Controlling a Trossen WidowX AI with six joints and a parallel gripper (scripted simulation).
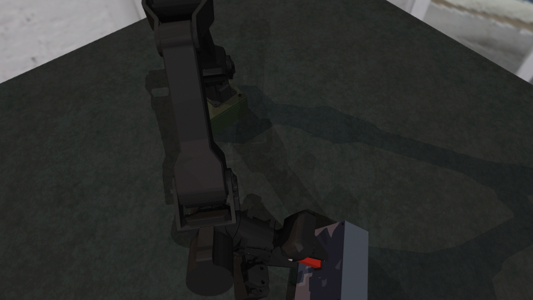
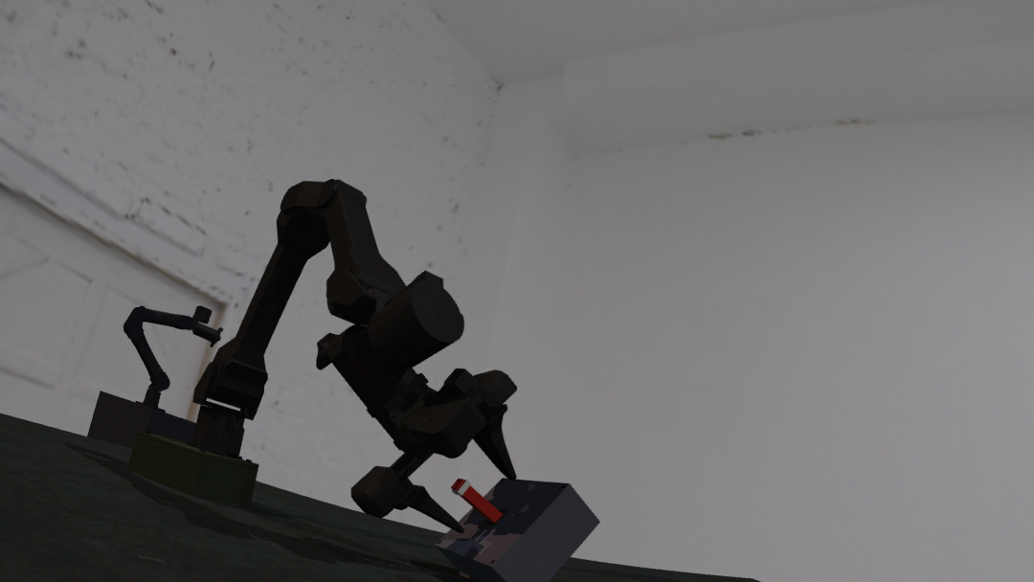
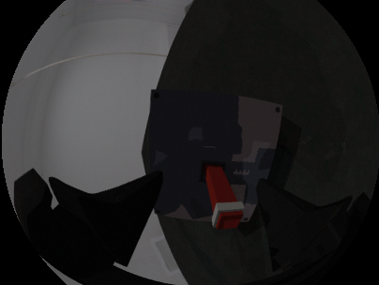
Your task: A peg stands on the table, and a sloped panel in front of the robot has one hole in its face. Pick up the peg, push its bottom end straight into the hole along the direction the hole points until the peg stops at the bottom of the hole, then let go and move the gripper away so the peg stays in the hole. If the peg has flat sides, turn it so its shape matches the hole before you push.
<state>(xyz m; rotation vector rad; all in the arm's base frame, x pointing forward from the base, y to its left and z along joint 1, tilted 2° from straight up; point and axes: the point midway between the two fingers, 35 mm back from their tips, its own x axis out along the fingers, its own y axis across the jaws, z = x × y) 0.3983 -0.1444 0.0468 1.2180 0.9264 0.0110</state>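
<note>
Right now my gripper tip is 1 cm past the red peg and 1 cm to the left of it. Also, from my gripper tip: sloped panel: 3 cm ahead, 2 cm to the left, 3 cm below.
</note>
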